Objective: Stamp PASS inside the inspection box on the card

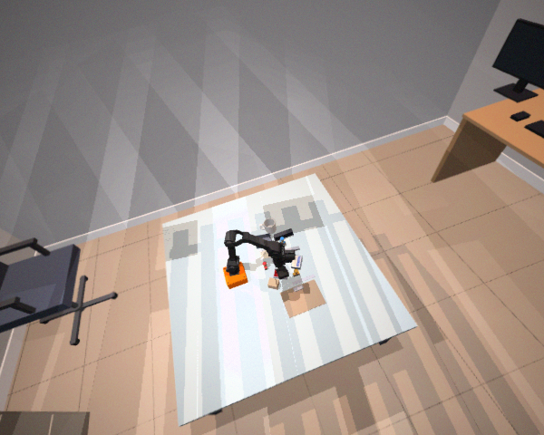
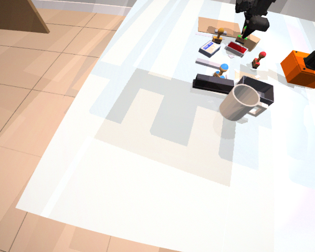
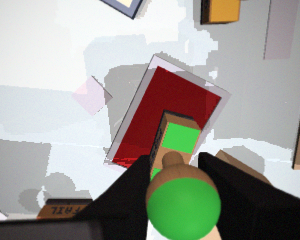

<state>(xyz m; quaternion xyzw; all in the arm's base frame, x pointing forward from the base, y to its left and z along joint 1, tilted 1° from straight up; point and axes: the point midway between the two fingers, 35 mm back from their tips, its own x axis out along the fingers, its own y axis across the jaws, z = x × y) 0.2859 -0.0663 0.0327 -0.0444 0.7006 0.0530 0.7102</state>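
The red ink pad is 6 cm below my gripper tip. Round my gripper tip: green-knobbed stamp right at my gripper tip; box 6 cm behind, 6 cm to the right, 4 cm below; yellow-knobbed stamp 9 cm ahead, 2 cm to the right, 4 cm below.
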